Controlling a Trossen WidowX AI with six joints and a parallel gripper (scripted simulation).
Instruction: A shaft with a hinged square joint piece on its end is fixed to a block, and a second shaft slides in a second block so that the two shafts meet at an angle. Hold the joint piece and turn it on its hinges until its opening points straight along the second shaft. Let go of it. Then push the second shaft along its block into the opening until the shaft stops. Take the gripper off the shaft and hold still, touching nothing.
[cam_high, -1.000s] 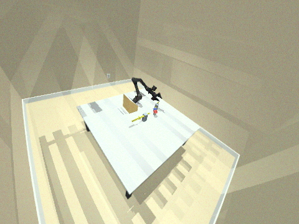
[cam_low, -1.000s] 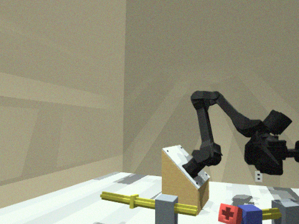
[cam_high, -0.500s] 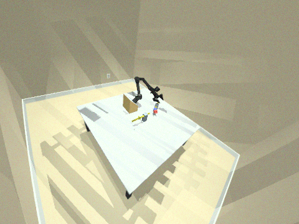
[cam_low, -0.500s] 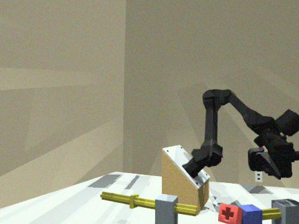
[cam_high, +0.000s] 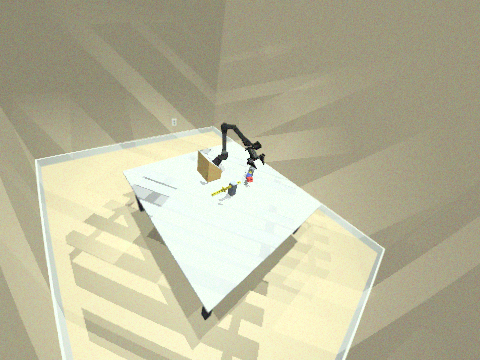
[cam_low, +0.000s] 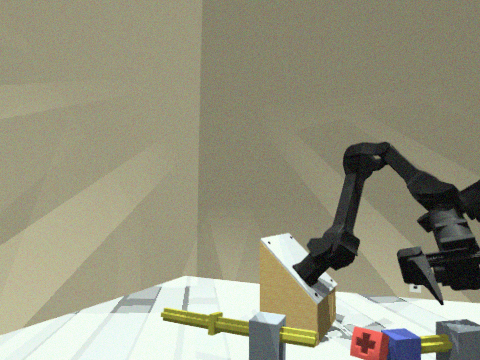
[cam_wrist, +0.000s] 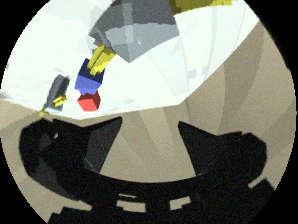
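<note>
Now: the red joint piece 140 mm to the right of my gripper tip, 70 mm below it and 30 mm ahead of it.
</note>
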